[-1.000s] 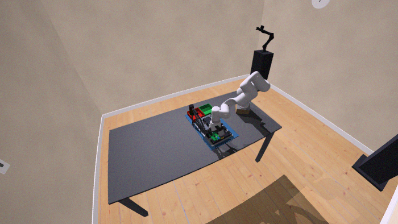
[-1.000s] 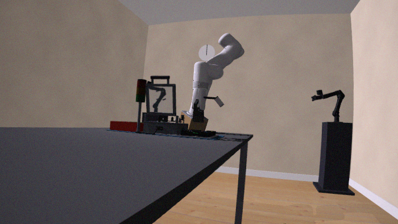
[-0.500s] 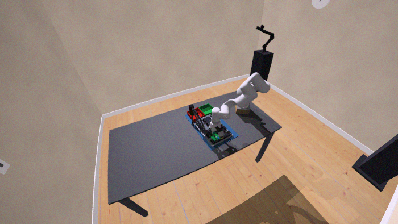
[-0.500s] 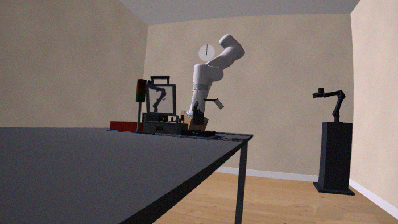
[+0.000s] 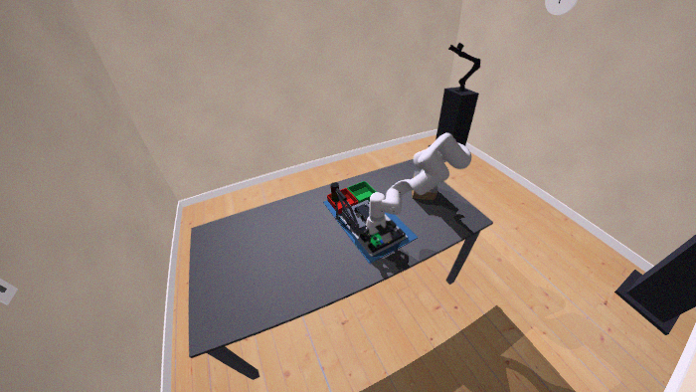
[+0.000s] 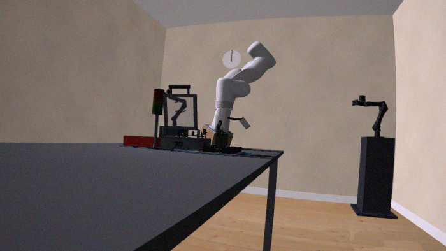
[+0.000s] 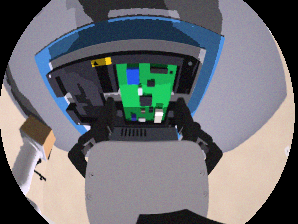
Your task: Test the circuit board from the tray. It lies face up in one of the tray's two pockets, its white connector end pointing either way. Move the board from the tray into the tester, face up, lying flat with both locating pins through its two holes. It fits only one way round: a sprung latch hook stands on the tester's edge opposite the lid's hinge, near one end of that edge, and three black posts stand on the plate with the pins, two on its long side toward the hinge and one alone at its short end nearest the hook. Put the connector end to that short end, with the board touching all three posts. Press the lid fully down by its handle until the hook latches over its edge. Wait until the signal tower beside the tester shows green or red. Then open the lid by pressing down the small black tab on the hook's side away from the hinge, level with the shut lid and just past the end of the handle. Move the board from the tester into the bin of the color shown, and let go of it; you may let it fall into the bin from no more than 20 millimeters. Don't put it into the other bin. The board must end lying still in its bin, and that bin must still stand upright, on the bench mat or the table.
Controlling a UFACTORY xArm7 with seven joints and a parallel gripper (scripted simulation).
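Right now the green circuit board is 20 mm below my hand. Round my hand: red bin: 370 mm to the right, 50 mm ahead, 30 mm below; tester plate: 170 mm to the right, 30 mm above, 20 mm behind; clear lid: 160 mm to the right, 140 mm above, 100 mm ahead.
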